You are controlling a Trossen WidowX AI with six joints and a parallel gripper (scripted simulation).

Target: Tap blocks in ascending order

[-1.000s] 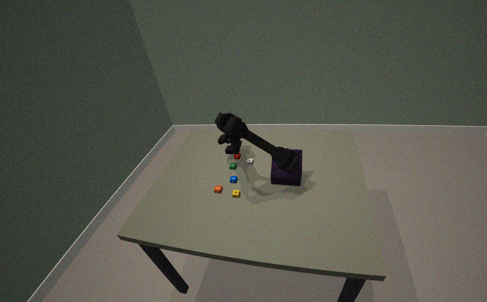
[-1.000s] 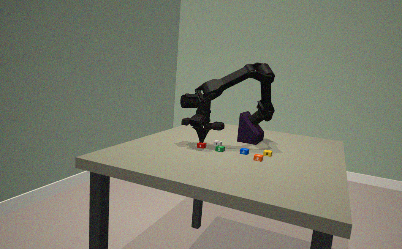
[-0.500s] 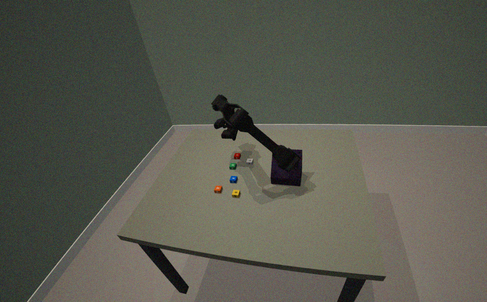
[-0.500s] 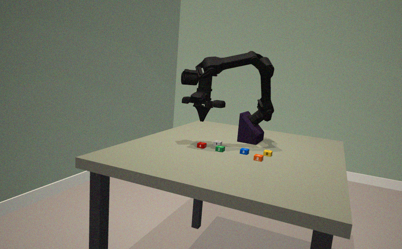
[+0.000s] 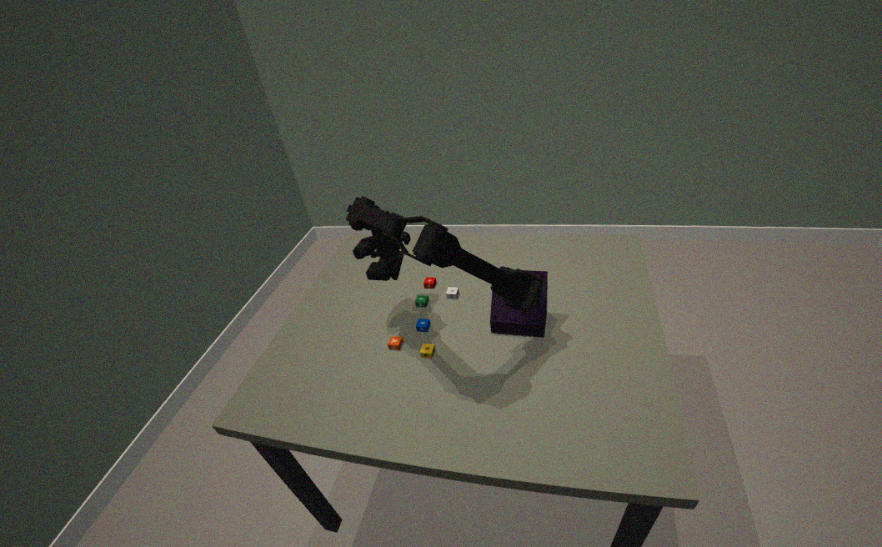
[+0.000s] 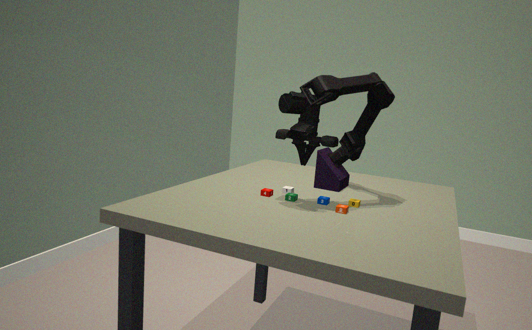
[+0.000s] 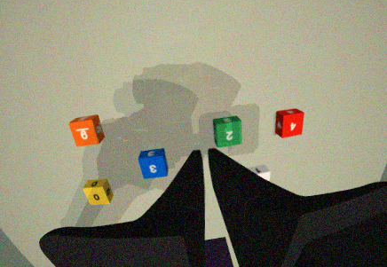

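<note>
My gripper tip is now 130 mm to the right of the orange block, 120 mm above it and 30 mm past it. Round my gripper tip: blue block 120 mm below, 80 mm behind, 50 mm to the left; then red block 140 mm to the right, 120 mm below, 30 mm behind; then green block 120 mm below, 50 mm to the right, 40 mm behind.
</note>
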